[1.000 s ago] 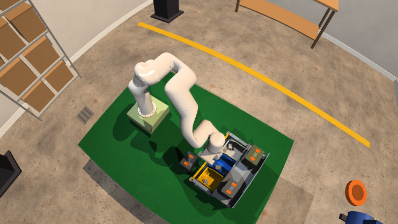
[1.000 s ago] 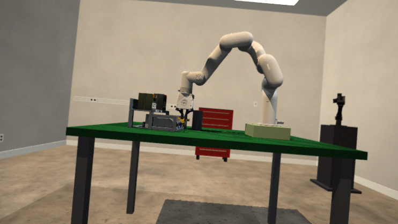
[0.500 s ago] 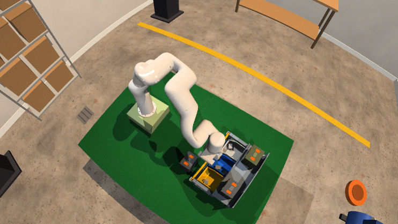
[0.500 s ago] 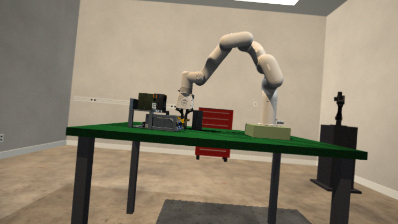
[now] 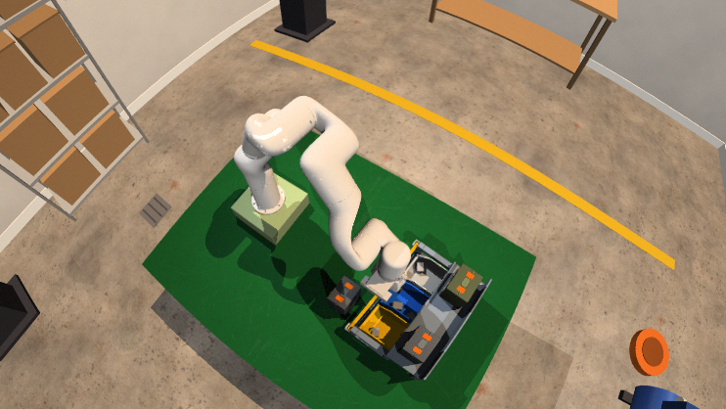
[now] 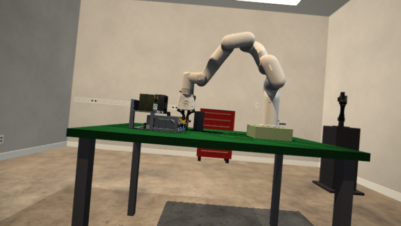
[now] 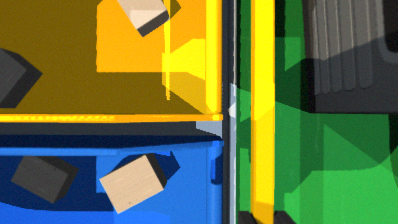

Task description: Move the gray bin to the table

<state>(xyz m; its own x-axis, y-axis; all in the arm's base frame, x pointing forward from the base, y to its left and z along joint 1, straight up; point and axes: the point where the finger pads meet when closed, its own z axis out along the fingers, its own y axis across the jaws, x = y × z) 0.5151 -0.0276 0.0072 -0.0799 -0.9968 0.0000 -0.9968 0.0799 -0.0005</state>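
Right now my hand is 10 cm short of the blue bin, 1 cm to the left of it and 3 cm above it. Also, from my hand: yellow bar (2 cm below); dark box (8 cm behind, 11 cm to the right, 1 cm below); shelf (13 cm ahead, 1 cm to the right, 1 cm below).
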